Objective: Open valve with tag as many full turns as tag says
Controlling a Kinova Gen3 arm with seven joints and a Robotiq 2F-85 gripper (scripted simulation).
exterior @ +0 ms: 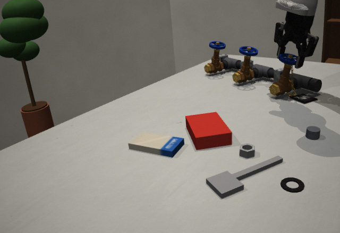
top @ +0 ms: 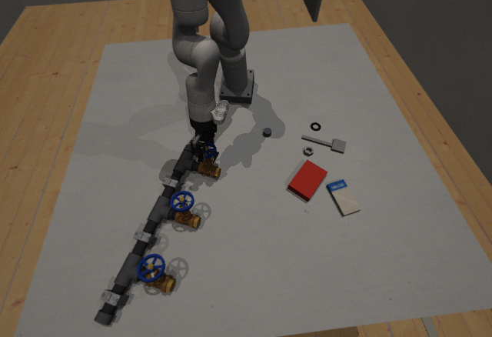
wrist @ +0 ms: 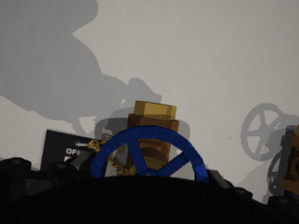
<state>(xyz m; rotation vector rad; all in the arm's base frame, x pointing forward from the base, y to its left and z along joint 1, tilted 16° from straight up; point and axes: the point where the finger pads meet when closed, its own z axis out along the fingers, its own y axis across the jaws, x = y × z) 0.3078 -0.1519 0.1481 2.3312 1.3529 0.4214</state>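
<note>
The black tag is 40 mm behind my hand and 120 mm below it. Round my hand: red block 130 mm ahead, 310 mm to the left, 110 mm below; small grey cylinder 100 mm behind, 230 mm to the left, 110 mm below; grey paddle-shaped tool 440 mm to the left, 120 mm below.
</note>
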